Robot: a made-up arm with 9 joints. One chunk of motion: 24 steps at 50 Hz.
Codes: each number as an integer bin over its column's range. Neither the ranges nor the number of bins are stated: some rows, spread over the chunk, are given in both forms.
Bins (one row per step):
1: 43 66 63 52 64 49 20 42 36
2: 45 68 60 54 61 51 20 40 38
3: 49 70 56 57 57 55 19 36 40
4: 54 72 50 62 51 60 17 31 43
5: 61 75 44 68 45 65 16 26 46
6: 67 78 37 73 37 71 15 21 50
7: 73 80 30 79 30 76 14 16 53
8: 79 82 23 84 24 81 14 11 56
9: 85 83 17 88 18 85 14 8 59
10: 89 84 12 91 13 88 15 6 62
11: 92 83 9 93 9 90 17 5 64
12: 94 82 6 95 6 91 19 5 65
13: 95 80 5 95 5 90 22 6 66
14: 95 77 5 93 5 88 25 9 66
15: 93 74 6 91 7 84 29 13 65
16: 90 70 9 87 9 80 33 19 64
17: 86 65 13 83 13 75 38 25 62
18: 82 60 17 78 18 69 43 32 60
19: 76 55 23 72 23 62 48 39 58
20: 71 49 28 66 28 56 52 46 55
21: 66 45 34 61 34 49 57 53 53
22: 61 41 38 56 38 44 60 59 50
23: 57 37 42 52 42 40 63 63 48
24: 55 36 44 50 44 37 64 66 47
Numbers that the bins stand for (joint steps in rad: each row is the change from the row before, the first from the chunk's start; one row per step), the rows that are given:
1: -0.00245 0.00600 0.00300 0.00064 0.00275 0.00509 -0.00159 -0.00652 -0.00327
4: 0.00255 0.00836 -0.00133 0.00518 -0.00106 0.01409 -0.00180 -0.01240 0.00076
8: 0.01391 0.01230 -0.01033 0.01518 -0.00897 0.03127 -0.00201 -0.02311 0.00824
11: 0.01982 0.01270 -0.01500 0.01927 -0.01336 0.03864 -0.00180 -0.02632 0.01285
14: 0.02118 0.01033 -0.01633 0.01927 -0.01454 0.03700 -0.00123 -0.02418 0.01400
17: 0.01709 0.00561 -0.01367 0.01473 -0.01219 0.02636 -0.00031 -0.01562 0.01170
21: 0.00800 -0.00227 -0.00667 0.00473 -0.00604 0.00509 0.00103 -0.00063 0.00652
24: 0.00300 -0.00582 -0.00333 -0.00027 -0.00311 -0.00473 0.00153 0.00633 0.00306
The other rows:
2: -0.00155 0.00679 0.00200 0.00155 0.00187 0.00673 -0.00159 -0.00759 -0.00212
3: 0.00027 0.00758 0.00067 0.00291 0.00070 0.01000 -0.00166 -0.00973 -0.00097
5: 0.00573 0.00955 -0.00333 0.00791 -0.00282 0.01818 -0.00187 -0.01508 0.00248
6: 0.00845 0.01073 -0.00567 0.01018 -0.00516 0.02309 -0.00194 -0.01776 0.00479
7: 0.01118 0.01152 -0.00800 0.01291 -0.00721 0.02718 -0.00201 -0.02043 0.00652
9: 0.01664 0.01270 -0.01233 0.01700 -0.01073 0.03455 -0.00201 -0.02472 0.00997
10: 0.01845 0.01309 -0.01400 0.01836 -0.01219 0.03700 -0.00194 -0.02579 0.01170
12: 0.02073 0.01230 -0.01600 0.02018 -0.01424 0.03945 -0.00166 -0.02632 0.01342
13: 0.02118 0.01152 -0.01633 0.02018 -0.01454 0.03864 -0.00144 -0.02579 0.01400
15: 0.02027 0.00915 -0.01600 0.01836 -0.01395 0.03373 -0.00095 -0.02204 0.01342
16: 0.01891 0.00758 -0.01500 0.01655 -0.01336 0.03045 -0.00067 -0.01883 0.01285
18: 0.01527 0.00364 -0.01233 0.01245 -0.01073 0.02145 0.00004 -0.01187 0.01055
19: 0.01255 0.00167 -0.01033 0.00973 -0.00926 0.01573 0.00039 -0.00812 0.00939
20: 0.01027 -0.00070 -0.00867 0.00700 -0.00780 0.01082 0.00068 -0.00437 0.00767
22: 0.00573 -0.00385 -0.00533 0.00245 -0.00487 0.00100 0.00124 0.00259 0.00479
23: 0.00391 -0.00542 -0.00400 0.00064 -0.00370 -0.00227 0.00145 0.00473 0.00364

